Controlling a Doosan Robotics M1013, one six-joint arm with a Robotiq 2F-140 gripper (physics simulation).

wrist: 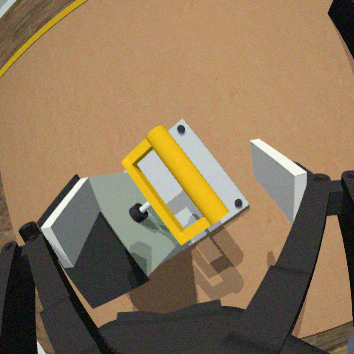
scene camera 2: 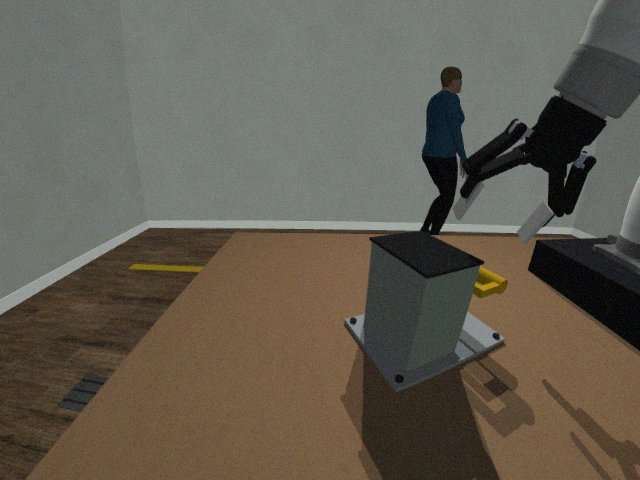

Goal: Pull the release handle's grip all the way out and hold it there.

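The release handle's yellow grip [scene camera 2: 493, 285] [wrist: 189, 176] is a frame with a thick round bar. It stands out from the side of a grey-green box housing [scene camera 2: 395, 304] [wrist: 112, 197] with a black top. In the scene view the housing hides part of the grip. A white rod with a black collar [wrist: 137, 212] shows between housing and grip in the wrist view. The housing stands on a light bolted plate [scene camera 2: 483, 330] [wrist: 212, 162]. My gripper [scene camera 2: 501, 212] [wrist: 170, 176] is open and empty, above the handle and apart from it, tilted in the scene view.
The housing's dark top [scene camera 2: 426, 252] [wrist: 102, 270] rises near the left finger in the wrist view. The plate lies on a brown table [scene camera 2: 248, 361] [wrist: 125, 65]. A black robot base [scene camera 2: 584, 273] is at the right. A person [scene camera 2: 443, 126] in blue stands beyond the table.
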